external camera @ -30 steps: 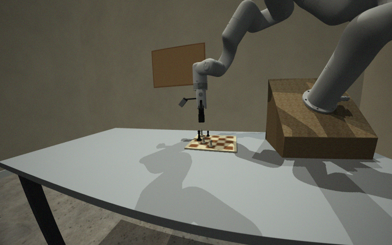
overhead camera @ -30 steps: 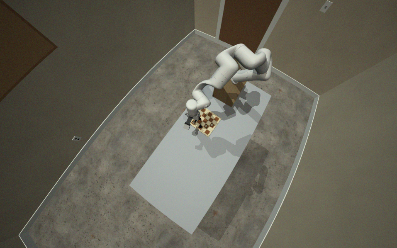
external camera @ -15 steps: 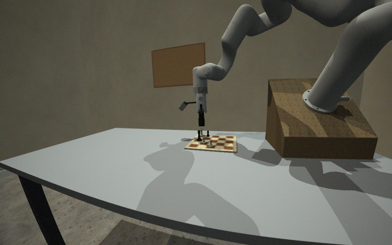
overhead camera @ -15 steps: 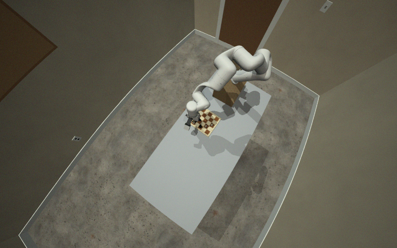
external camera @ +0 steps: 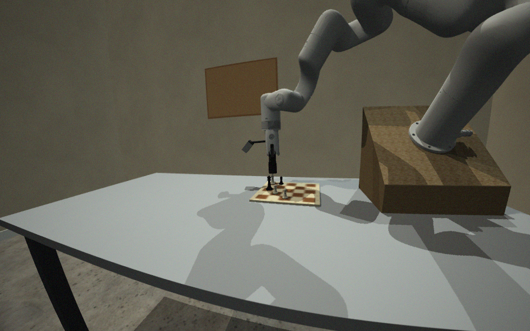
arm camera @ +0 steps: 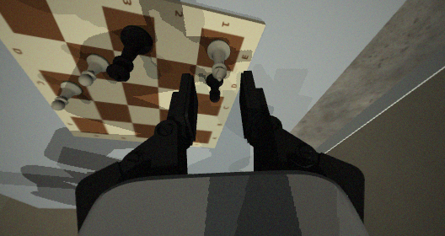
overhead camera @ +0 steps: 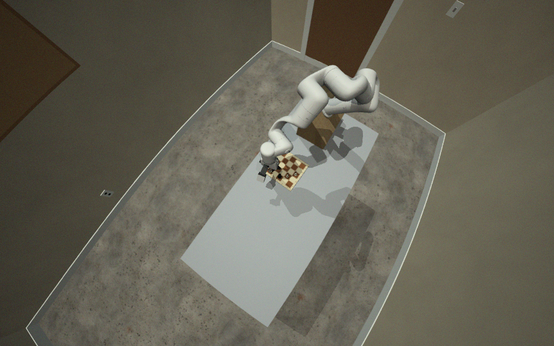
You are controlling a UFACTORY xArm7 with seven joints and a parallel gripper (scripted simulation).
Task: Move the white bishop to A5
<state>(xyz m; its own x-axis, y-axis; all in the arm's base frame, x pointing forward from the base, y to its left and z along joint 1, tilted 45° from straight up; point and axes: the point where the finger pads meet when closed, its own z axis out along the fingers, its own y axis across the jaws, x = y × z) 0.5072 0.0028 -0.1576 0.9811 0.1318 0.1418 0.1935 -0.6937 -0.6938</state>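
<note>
The white bishop lies 5 cm below my hand. The rest, counted from my hand: black pawn: 3 cm behind, 6 cm below; then tall black piece: 7 cm to the left, 4 cm below; then chessboard: 7 cm behind, 8 cm to the left, 7 cm below.
</note>
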